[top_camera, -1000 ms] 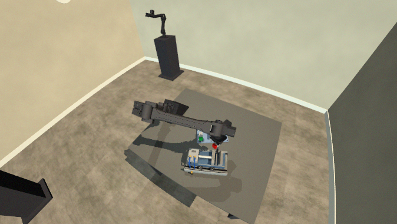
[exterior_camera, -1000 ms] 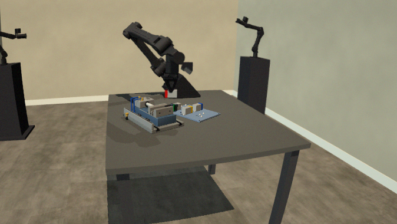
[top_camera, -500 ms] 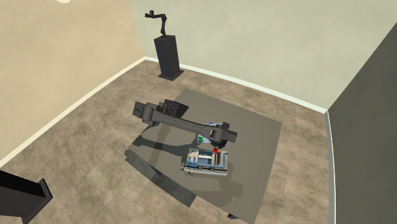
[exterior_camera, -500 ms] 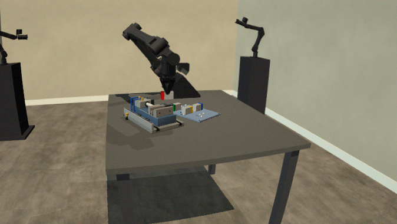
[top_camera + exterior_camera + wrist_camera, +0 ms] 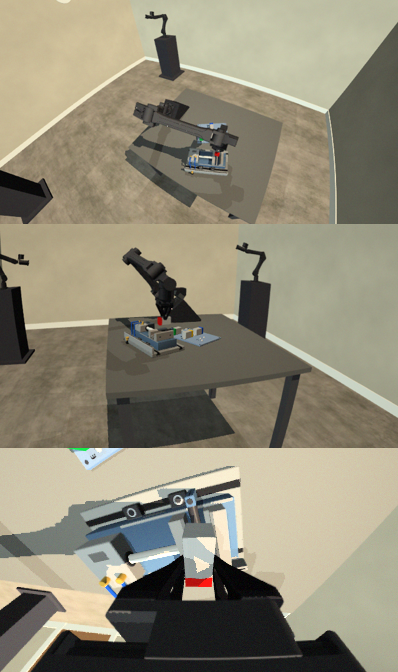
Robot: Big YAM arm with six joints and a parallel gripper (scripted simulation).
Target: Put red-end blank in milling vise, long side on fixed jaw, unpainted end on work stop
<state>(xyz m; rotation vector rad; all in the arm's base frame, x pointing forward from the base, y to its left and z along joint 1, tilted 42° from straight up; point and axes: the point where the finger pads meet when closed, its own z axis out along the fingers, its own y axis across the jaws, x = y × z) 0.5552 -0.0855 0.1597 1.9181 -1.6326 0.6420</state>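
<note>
The fixed jaw lies 40 mm ahead of my hand, 10 mm to the right of it and 80 mm below it. The rest, counted from my hand: moving jaw 10 mm behind, 30 mm to the right, 80 mm below; work stop rod 10 mm behind, 20 mm to the left, 70 mm below; grey bar with red end 20 mm below.
</note>
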